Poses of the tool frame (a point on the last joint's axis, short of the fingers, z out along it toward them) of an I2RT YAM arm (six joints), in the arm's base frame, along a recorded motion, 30 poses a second.
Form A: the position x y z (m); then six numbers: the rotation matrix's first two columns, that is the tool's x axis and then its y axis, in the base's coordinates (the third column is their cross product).
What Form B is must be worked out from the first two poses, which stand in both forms.
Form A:
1: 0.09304, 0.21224, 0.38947, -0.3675, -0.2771, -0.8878, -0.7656, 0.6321, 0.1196
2: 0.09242, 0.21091, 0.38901, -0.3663, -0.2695, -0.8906, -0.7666, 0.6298, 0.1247
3: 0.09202, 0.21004, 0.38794, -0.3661, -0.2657, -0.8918, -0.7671, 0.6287, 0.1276
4: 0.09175, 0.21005, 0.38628, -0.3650, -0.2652, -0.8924, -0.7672, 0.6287, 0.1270
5: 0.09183, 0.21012, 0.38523, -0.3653, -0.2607, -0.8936, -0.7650, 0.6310, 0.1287
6: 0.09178, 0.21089, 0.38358, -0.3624, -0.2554, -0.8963, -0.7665, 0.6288, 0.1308
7: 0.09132, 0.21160, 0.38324, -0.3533, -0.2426, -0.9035, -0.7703, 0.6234, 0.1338
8: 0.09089, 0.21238, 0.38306, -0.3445, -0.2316, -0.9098, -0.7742, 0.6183, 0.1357
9: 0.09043, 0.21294, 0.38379, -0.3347, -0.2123, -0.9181, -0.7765, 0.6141, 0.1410
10: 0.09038, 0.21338, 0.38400, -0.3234, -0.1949, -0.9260, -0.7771, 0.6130, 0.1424
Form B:
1: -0.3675, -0.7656, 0.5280, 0.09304; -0.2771, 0.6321, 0.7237, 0.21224; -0.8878, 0.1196, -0.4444, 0.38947; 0, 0, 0, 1
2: -0.3663, -0.7666, 0.5273, 0.09242; -0.2695, 0.6298, 0.7284, 0.21091; -0.8906, 0.1247, -0.4373, 0.38901; 0, 0, 0, 1
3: -0.3661, -0.7671, 0.5268, 0.09202; -0.2657, 0.6287, 0.7308, 0.21004; -0.8918, 0.1276, -0.4340, 0.38794; 0, 0, 0, 1
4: -0.3650, -0.7672, 0.5274, 0.09175; -0.2652, 0.6287, 0.7310, 0.21005; -0.8924, 0.1270, -0.4329, 0.38628; 0, 0, 0, 1
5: -0.3653, -0.7650, 0.5303, 0.09183; -0.2607, 0.6310, 0.7306, 0.21012; -0.8936, 0.1287, -0.4299, 0.38523; 0, 0, 0, 1
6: -0.3624, -0.7665, 0.5302, 0.09178; -0.2554, 0.6288, 0.7344, 0.21089; -0.8963, 0.1308, -0.4236, 0.38358; 0, 0, 0, 1
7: -0.3533, -0.7703, 0.5308, 0.09132; -0.2426, 0.6234, 0.7432, 0.21160; -0.9035, 0.1338, -0.4071, 0.38324; 0, 0, 0, 1
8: -0.3445, -0.7742, 0.5311, 0.09089; -0.2316, 0.6183, 0.7511, 0.21238; -0.9098, 0.1357, -0.3923, 0.38306; 0, 0, 0, 1
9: -0.3347, -0.7765, 0.5339, 0.09043; -0.2123, 0.6141, 0.7601, 0.21294; -0.9181, 0.1410, -0.3704, 0.38379; 0, 0, 0, 1
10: -0.3234, -0.7771, 0.5399, 0.09038; -0.1949, 0.6130, 0.7656, 0.21338; -0.9260, 0.1424, -0.3497, 0.38400; 0, 0, 0, 1
